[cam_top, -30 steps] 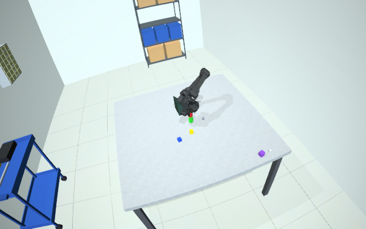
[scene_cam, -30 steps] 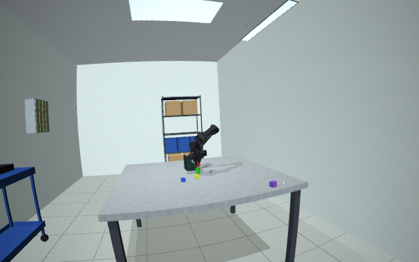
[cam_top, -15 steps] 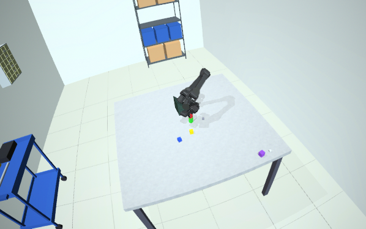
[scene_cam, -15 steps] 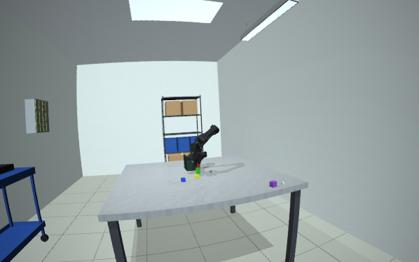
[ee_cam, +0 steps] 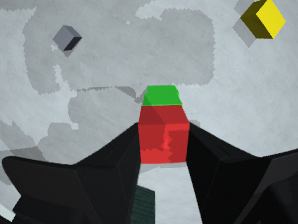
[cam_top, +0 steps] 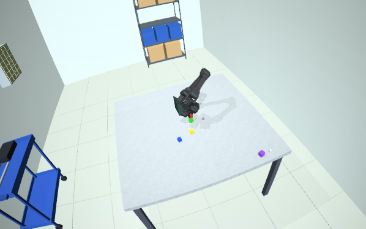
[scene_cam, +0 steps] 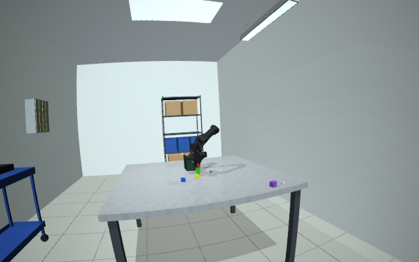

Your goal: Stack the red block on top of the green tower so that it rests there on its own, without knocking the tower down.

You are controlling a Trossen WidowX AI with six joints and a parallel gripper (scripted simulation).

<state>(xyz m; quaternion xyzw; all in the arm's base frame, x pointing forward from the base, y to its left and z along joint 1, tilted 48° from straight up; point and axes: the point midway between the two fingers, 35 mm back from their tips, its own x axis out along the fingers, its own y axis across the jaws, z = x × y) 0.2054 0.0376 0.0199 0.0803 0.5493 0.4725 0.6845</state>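
Now: gripper tip 10 mm below the red block. Also, from my gripper tip: yellow block 130 mm ahead, 40 mm to the right, 40 mm below; then blue block 180 mm ahead, 150 mm to the right, 50 mm below; then purple block 570 mm ahead, 370 mm to the left, 40 mm below.
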